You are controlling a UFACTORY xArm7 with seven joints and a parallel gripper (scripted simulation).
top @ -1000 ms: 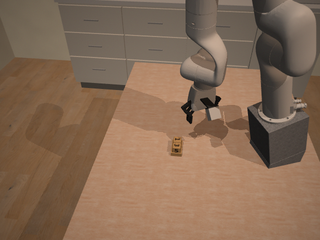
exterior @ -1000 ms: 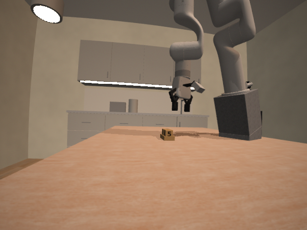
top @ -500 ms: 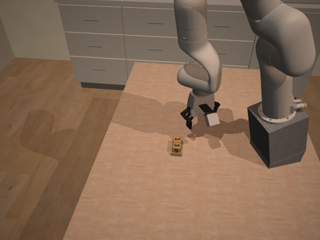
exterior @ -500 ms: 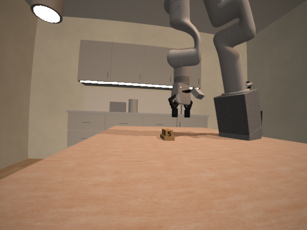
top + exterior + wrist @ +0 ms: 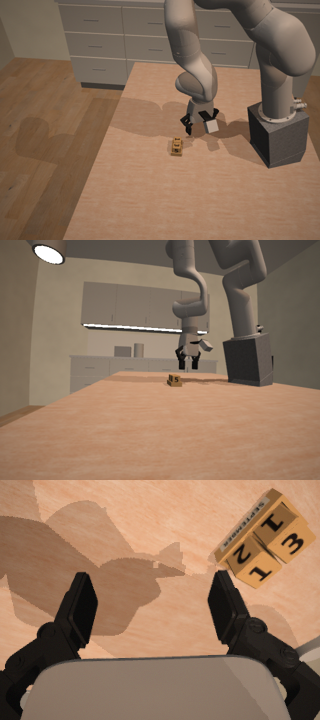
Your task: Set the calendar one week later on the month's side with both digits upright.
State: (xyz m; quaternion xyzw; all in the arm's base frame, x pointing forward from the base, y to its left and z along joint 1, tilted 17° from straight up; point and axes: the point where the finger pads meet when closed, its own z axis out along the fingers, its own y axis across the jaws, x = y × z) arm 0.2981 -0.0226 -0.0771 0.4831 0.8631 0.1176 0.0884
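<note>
Right now my hand is 80 mm short of the wooden cube, 50 mm to the right of it and 50 mm above it.
</note>
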